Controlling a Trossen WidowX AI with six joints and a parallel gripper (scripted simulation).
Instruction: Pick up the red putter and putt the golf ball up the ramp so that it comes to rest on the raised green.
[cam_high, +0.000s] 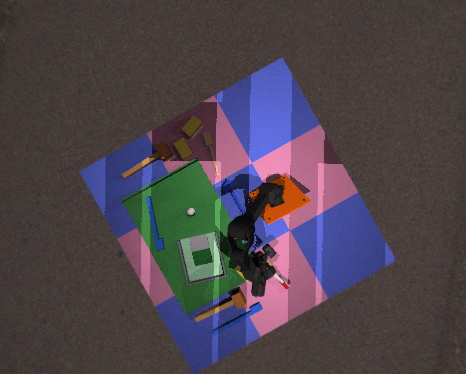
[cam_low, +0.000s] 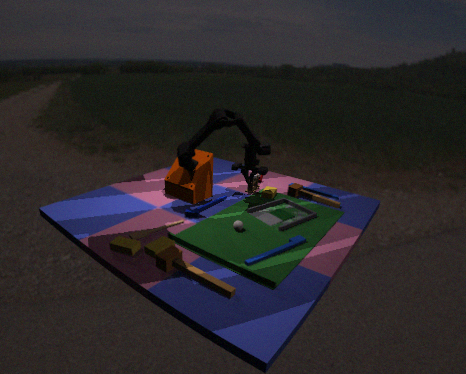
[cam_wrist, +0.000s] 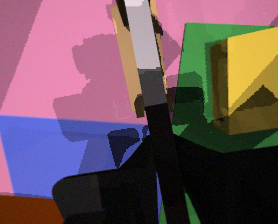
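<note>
The red putter is 10 cm to the left of my gripper tip and 4 cm behind it. Also, from my gripper tip: wooden spatula 62 cm to the right, 5 cm below, 2 cm ahead; white golf ball 34 cm to the right, 24 cm ahead, 3 cm below; green mat 30 cm ahead, 21 cm to the right, 6 cm below.
</note>
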